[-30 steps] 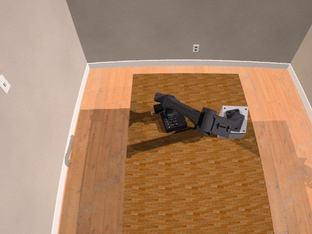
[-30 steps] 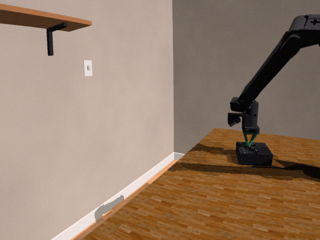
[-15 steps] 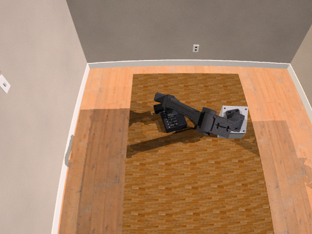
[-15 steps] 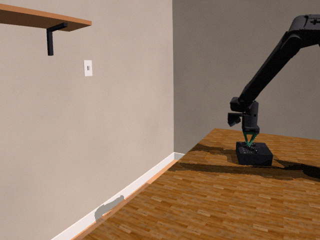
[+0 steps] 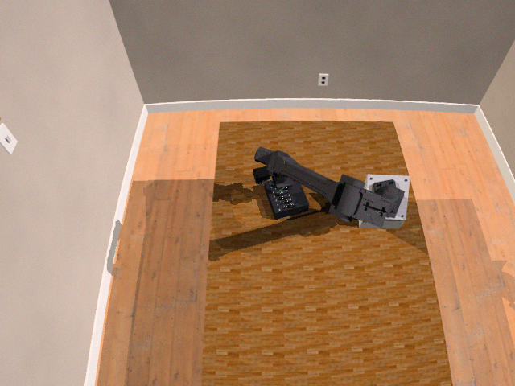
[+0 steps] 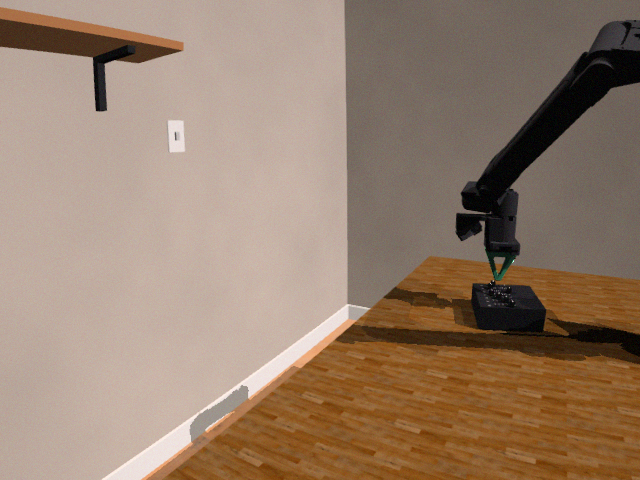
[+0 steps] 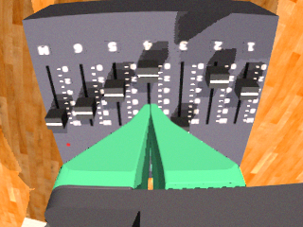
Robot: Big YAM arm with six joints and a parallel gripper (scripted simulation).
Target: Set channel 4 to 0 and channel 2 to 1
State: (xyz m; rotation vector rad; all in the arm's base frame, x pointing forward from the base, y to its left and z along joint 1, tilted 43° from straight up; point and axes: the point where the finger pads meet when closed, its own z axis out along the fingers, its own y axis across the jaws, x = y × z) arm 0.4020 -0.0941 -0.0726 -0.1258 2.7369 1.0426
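Now: the channel 4 fader cap 1 cm ahead of my hand and 4 cm below it. From my hand the other things lie so: channel 5 fader cap: 1 cm behind, 2 cm to the left, 4 cm below; then channel 2 fader cap: 1 cm ahead, 4 cm to the right, 4 cm below; then channel 3 cap: 3 cm behind, 3 cm to the right, 4 cm below.
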